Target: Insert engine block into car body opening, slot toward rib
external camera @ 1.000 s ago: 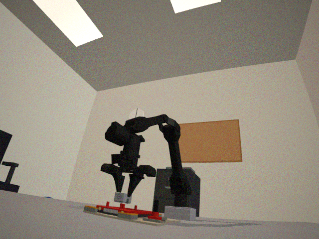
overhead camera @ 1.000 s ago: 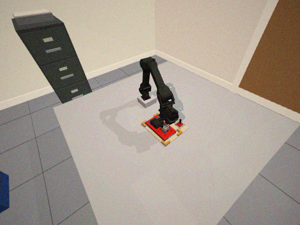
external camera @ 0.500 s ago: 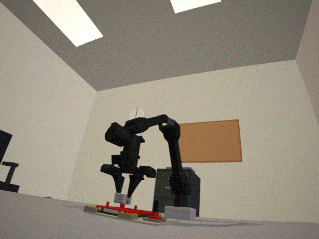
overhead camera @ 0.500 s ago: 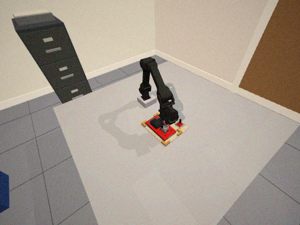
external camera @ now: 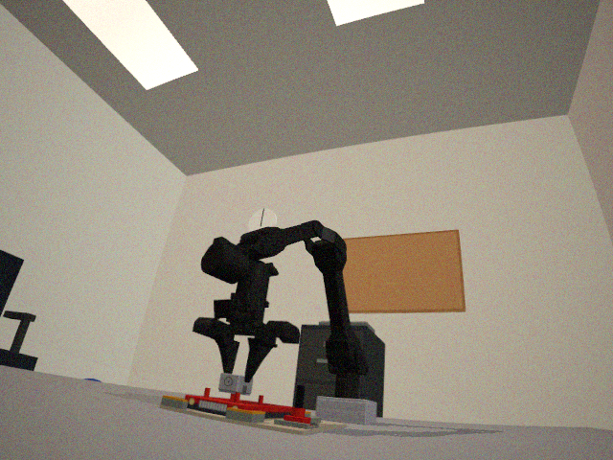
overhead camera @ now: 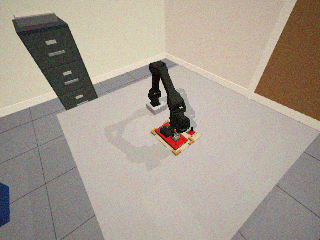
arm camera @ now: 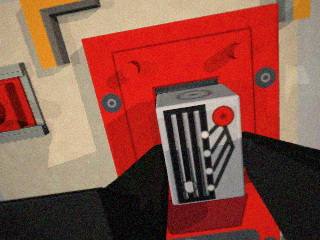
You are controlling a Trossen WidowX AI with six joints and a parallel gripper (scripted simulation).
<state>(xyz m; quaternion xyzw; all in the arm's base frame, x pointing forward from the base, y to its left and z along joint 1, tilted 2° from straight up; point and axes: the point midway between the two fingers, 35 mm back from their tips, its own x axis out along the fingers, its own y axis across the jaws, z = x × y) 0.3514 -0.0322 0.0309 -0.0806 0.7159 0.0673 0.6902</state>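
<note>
Right now the grey engine block is 1 cm below my gripper tip.
</note>
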